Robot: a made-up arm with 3 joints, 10 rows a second.
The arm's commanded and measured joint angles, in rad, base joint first. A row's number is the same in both.
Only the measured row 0 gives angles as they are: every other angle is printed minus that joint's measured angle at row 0.
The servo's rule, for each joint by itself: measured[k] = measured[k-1] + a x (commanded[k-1-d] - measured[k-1]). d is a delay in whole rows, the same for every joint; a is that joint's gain. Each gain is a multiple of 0.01, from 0.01 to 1. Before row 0 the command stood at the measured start. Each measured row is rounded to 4 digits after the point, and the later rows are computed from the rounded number. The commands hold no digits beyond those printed.
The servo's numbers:
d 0
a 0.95 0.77 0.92
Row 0, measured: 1.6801, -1.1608, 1.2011
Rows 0 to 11, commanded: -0.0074, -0.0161, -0.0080; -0.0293, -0.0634, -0.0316; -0.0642, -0.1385, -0.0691; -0.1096, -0.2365, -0.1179; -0.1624, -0.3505, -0.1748; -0.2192, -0.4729, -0.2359; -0.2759, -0.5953, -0.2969; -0.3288, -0.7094, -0.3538; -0.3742, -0.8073, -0.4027; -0.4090, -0.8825, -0.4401; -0.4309, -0.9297, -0.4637; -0.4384, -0.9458, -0.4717
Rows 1 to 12, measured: -0.0070, -0.0124, -0.0074; -0.0282, -0.0517, -0.0297; -0.0624, -0.1185, -0.0659; -0.1072, -0.2094, -0.1137; -0.1596, -0.3180, -0.1699; -0.2162, -0.4373, -0.2306; -0.2729, -0.5590, -0.2916; -0.3260, -0.6748, -0.3488; -0.3718, -0.7768, -0.3984; -0.4071, -0.8582, -0.4368; -0.4297, -0.9133, -0.4615; -0.4380, -0.9383, -0.4709
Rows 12 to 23, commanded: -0.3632, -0.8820, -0.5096; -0.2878, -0.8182, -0.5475; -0.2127, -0.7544, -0.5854; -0.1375, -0.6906, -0.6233; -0.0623, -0.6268, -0.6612; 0.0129, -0.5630, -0.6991; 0.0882, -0.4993, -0.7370; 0.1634, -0.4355, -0.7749; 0.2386, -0.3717, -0.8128; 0.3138, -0.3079, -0.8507; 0.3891, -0.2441, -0.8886; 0.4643, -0.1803, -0.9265
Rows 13 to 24, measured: -0.3669, -0.8949, -0.5065; -0.2918, -0.8358, -0.5442; -0.2167, -0.7731, -0.5821; -0.1415, -0.7096, -0.6200; -0.0663, -0.6458, -0.6579; 0.0089, -0.5820, -0.6958; 0.0842, -0.5183, -0.7337; 0.1594, -0.4545, -0.7716; 0.2346, -0.3907, -0.8095; 0.3098, -0.3269, -0.8474; 0.3851, -0.2631, -0.8853; 0.4603, -0.1993, -0.9232
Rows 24 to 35, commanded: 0.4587, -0.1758, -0.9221; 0.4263, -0.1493, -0.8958; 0.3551, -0.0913, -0.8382; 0.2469, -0.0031, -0.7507; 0.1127, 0.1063, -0.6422; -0.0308, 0.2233, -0.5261; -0.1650, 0.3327, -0.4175; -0.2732, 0.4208, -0.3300; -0.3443, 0.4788, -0.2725; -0.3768, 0.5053, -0.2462; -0.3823, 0.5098, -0.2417; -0.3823, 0.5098, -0.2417
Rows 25 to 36, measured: 0.4588, -0.1812, -0.9222; 0.4279, -0.1566, -0.8979; 0.3587, -0.1063, -0.8430; 0.2525, -0.0268, -0.7581; 0.1197, 0.0757, -0.6515; -0.0233, 0.1894, -0.5361; -0.1579, 0.2997, -0.4270; -0.2674, 0.3929, -0.3378; -0.3405, 0.4590, -0.2777; -0.3750, 0.4947, -0.2487; -0.3819, 0.5063, -0.2423; -0.3823, 0.5090, -0.2417
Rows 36 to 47, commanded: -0.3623, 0.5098, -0.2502; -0.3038, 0.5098, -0.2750; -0.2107, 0.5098, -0.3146; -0.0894, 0.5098, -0.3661; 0.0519, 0.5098, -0.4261; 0.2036, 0.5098, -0.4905; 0.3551, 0.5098, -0.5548; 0.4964, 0.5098, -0.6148; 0.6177, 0.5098, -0.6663; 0.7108, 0.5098, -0.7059; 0.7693, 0.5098, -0.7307; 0.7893, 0.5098, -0.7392
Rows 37 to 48, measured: -0.3633, 0.5096, -0.2495; -0.3068, 0.5098, -0.2730; -0.2155, 0.5098, -0.3113; -0.0957, 0.5098, -0.3617; 0.0445, 0.5098, -0.4209; 0.1956, 0.5098, -0.4849; 0.3471, 0.5098, -0.5492; 0.4889, 0.5098, -0.6096; 0.6113, 0.5098, -0.6618; 0.7058, 0.5098, -0.7024; 0.7661, 0.5098, -0.7284; 0.7881, 0.5098, -0.7383
